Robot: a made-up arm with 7 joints.
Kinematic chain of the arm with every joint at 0, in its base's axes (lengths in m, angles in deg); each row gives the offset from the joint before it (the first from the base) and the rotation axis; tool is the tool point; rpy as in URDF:
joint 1: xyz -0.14 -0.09 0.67 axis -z
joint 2: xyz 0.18 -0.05 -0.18 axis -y
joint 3: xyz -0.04 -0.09 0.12 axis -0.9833 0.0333 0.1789
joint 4: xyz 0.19 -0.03 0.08 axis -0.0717 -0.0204 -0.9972
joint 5: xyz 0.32 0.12 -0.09 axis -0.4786 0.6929 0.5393
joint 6: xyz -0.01 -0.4 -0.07 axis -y
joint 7: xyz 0 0.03 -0.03 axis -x
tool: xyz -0.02 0.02 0 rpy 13.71 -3.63 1.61
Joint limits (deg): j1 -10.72..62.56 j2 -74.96..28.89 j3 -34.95..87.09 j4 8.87..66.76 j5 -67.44..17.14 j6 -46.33..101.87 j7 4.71..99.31
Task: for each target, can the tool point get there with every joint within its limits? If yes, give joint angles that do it. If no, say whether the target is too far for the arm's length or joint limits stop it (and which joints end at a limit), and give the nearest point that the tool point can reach.
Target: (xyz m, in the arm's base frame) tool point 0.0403 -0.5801 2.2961
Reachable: no: too far | nearest point -0.0152 -0.4293 1.1424 | short by 1.165 m
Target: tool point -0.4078 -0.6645 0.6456
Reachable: yes | joints 55.42 7.10 23.51 54.73 -13.11 6.96 39.99
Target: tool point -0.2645 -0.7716 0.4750
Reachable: yes | joints 54.82 9.74 -13.93 24.65 2.48 -8.65 48.16
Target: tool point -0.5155 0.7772 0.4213
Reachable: no: joint limits stop it (at a limit: joint 1, joint 2, joint 3, joint 4, joint 5, joint 7) | nearest point -0.4443 -0.1147 0.2493 | short by 0.911 m
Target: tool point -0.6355 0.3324 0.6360
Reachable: no: joint limits stop it (at a limit: joint 1, joint 2, joint 3, joint 4, joint 7) | nearest point -0.4774 -0.1615 0.3407 | short by 0.597 m
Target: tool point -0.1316 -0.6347 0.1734
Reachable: yes | joints 23.86 -65.46 -12.96 25.33 -3.02 18.49 56.38
